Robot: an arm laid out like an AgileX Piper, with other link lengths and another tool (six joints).
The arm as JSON. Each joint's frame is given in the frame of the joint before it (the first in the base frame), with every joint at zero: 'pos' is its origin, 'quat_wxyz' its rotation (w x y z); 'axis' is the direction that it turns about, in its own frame. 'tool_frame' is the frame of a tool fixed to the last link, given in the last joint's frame.
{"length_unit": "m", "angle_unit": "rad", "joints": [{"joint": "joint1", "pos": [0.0, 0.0, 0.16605], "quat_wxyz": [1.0, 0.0, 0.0, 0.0], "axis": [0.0, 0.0, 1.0]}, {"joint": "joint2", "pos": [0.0, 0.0, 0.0], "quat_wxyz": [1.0, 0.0, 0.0, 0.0], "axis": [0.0, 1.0, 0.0]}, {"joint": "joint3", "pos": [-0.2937, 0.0, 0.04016], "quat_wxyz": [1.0, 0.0, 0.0, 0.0], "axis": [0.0, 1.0, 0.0]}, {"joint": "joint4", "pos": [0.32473, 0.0, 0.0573], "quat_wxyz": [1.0, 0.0, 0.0, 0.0], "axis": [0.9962, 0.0, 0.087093]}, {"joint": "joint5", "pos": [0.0, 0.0, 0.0], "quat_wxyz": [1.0, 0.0, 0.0, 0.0], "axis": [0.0, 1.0, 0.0]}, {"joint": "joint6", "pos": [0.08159, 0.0, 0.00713], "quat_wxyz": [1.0, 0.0, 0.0, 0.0], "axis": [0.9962, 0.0, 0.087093]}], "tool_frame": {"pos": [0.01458, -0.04, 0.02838], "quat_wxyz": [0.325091, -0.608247, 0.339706, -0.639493]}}
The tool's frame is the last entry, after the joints.
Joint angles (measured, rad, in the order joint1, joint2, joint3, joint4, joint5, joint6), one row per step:
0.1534 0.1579 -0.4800 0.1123 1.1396 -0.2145
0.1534 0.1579 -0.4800 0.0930 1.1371 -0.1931
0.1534 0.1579 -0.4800 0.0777 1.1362 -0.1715
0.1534 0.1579 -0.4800 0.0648 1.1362 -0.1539
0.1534 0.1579 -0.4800 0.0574 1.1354 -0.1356
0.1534 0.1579 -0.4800 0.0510 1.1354 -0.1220
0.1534 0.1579 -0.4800 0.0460 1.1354 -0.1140
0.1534 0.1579 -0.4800 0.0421 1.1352 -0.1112
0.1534 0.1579 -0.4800 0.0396 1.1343 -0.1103
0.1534 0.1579 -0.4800 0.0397 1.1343 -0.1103
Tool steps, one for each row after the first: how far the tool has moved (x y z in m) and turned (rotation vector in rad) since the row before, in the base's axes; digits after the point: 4 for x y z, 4 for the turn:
-0.0002 -0.0023 0.0001 -0.0016 -0.0007 -0.0221
-0.0003 -0.0020 -0.0001 0.0020 0.0011 -0.0205
-0.0003 -0.0016 -0.0001 0.0011 0.0013 -0.0168
-0.0003 -0.0012 -0.0002 0.0068 0.0013 -0.0151
-0.0003 -0.0010 -0.0002 0.0041 0.0013 -0.0116
-0.0002 -0.0007 -0.0001 0.0013 0.0006 -0.0073
0.0000 -0.0004 0.0001 -0.0015 -0.0003 -0.0034
0.0000 -0.0002 0.0001 -0.0015 -0.0011 -0.0016
0.0000 0.0000 0.0000 0.0001 0.0000 0.0000

